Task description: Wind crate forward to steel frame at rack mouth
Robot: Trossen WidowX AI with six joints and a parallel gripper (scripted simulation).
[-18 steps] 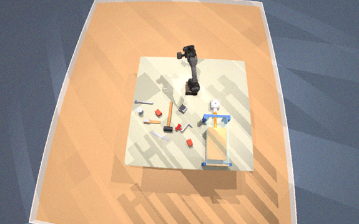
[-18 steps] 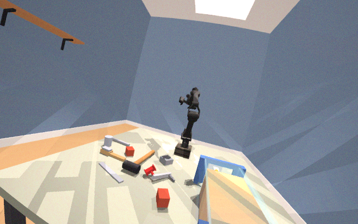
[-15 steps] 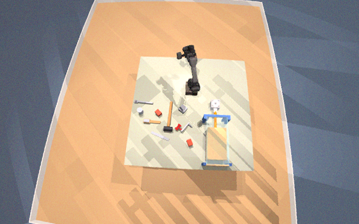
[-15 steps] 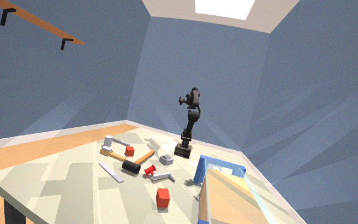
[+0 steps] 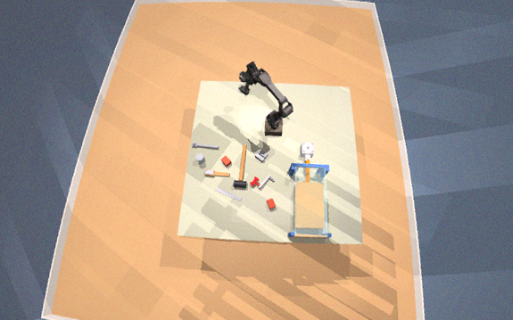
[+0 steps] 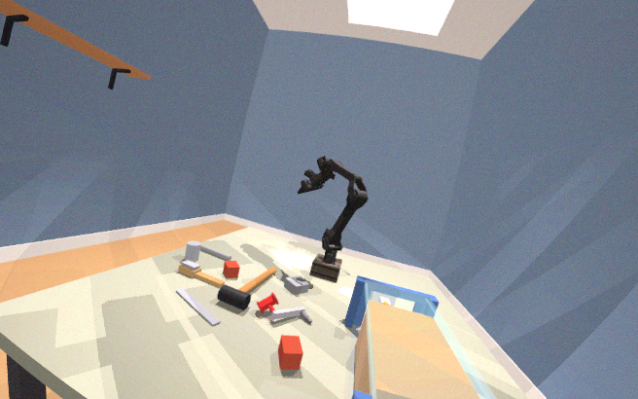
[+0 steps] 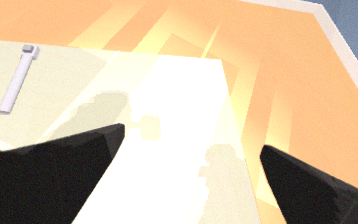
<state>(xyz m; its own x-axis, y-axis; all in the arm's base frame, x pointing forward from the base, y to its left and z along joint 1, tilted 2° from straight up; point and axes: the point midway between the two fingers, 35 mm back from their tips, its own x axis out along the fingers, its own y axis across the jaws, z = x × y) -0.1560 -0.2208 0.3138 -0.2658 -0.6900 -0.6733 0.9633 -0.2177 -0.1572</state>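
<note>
The crank arm is 60 cm ahead of my gripper tip, 34 cm below it and 19 cm to the left of it. Round my gripper tip: brush 56 cm ahead, 34 cm below, 15 cm to the right; then white hand winch 50 cm to the left, 33 cm below, 32 cm ahead; then grey block 40 cm ahead, 34 cm below, 17 cm to the left.
</note>
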